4 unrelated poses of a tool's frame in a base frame.
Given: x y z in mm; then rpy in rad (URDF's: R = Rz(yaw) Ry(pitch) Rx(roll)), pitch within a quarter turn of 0, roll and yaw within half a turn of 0.
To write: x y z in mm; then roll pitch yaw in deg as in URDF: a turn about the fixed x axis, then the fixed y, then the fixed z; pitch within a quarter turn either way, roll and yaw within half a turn. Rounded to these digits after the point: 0 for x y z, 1 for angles.
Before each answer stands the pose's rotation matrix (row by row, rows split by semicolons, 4 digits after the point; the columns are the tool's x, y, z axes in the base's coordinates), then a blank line. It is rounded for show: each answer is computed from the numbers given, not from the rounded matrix.
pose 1, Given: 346, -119, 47, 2.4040, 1.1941, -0.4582
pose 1, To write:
0.3299 0.2335 -0.9147; -0.1627 -0.9404 -0.2987; -0.9299 0.2474 -0.2722

346, -119, 47, 137.7, 68.4, -26.3
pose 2, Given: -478, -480, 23, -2.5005, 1.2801, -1.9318
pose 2, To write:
-0.1012 -0.5474 0.8307; -0.2681 0.8191 0.5071; -0.9580 -0.1714 -0.2297

-478, -480, 23, -143.3, 73.3, -110.7
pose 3, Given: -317, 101, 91, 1.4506, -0.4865, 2.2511
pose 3, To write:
-0.5560 0.1988 0.8070; 0.6872 -0.4363 0.5809; 0.4675 0.8776 0.1060

-317, 101, 91, 83.1, -27.9, 129.0
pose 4, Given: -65, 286, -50, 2.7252, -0.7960, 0.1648
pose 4, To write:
0.6901 -0.1351 0.7110; 0.1148 -0.9496 -0.2918; 0.7146 0.2830 -0.6398

-65, 286, -50, 156.1, -45.6, 9.4
